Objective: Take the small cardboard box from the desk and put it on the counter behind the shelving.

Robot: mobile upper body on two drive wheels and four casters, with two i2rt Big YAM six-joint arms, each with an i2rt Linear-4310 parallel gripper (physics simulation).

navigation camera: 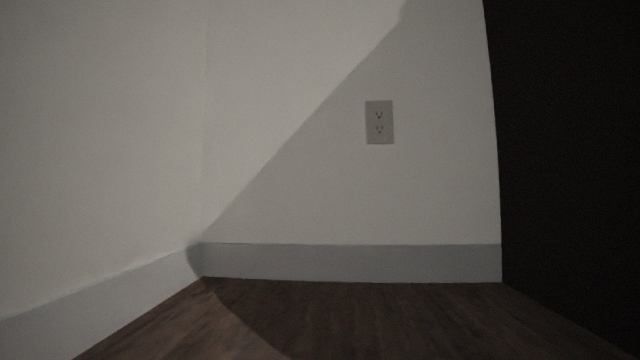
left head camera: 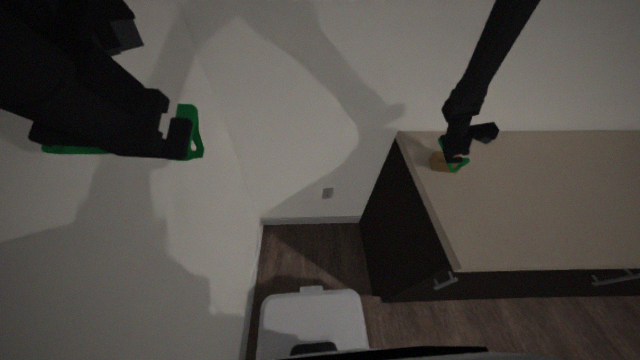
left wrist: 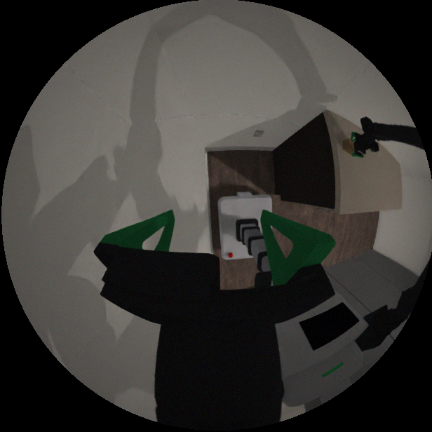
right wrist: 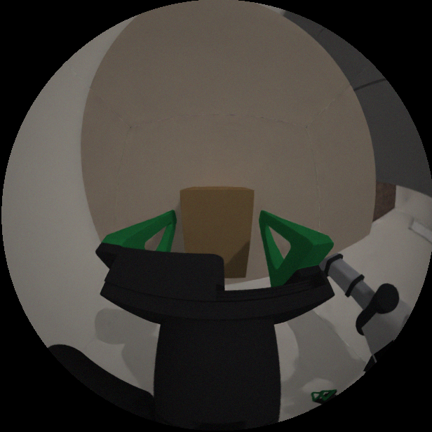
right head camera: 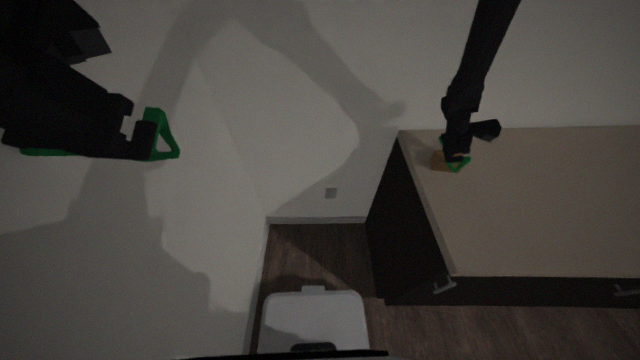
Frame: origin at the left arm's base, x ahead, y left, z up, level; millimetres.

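Seen in the pictures: left gripper, fingertip midpoint: [left head camera: 167,150] [right head camera: 146,152]; right gripper, fingertip midpoint: [left head camera: 449,163] [right head camera: 451,162].
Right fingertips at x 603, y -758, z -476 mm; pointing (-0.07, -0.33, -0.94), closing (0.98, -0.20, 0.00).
Observation:
Pixels of each thing's middle, then the offset from my right fingertips to it. "*": a spot on its surface instead. Level surfaces: height alone.
- small cardboard box, body centre: [right head camera: 446,161] [left head camera: 445,162] 4 mm ahead, 16 mm left, 1 mm up
- light counter top, surface height: 24 mm down
- counter's dark side panel, surface spot: [right head camera: 410,230] * 168 mm back, 131 mm left, 209 mm down
- wall outlet, body centre: [navigation camera: 379,122] [right head camera: 330,193] [left head camera: 327,193] 246 mm ahead, 406 mm left, 534 mm down
The small cardboard box [left head camera: 438,161] [right head camera: 439,161] [left wrist: 348,146] [right wrist: 217,235] appears to rest on the light counter top [left head camera: 525,215] [right head camera: 525,215] [left wrist: 367,182] [right wrist: 225,75], near its far left corner in the head views. My right gripper [right wrist: 217,214] is open, with its green fingers apart on either side of the box; gaps show between the box and both fingers in the right wrist view. In the head views the gripper partly hides the box. My left gripper [left wrist: 217,214] is open and empty, in the air to the left of the counter. The desk does not show clearly.
The counter's dark side panel [left head camera: 405,225] [right head camera: 410,230] [left wrist: 305,165] faces the floor gap at the wall corner. Walls stand behind the counter and at the left. The robot's pale base [left head camera: 315,315] [right head camera: 315,315] is beside the counter. A wall outlet [navigation camera: 379,122] is ahead.

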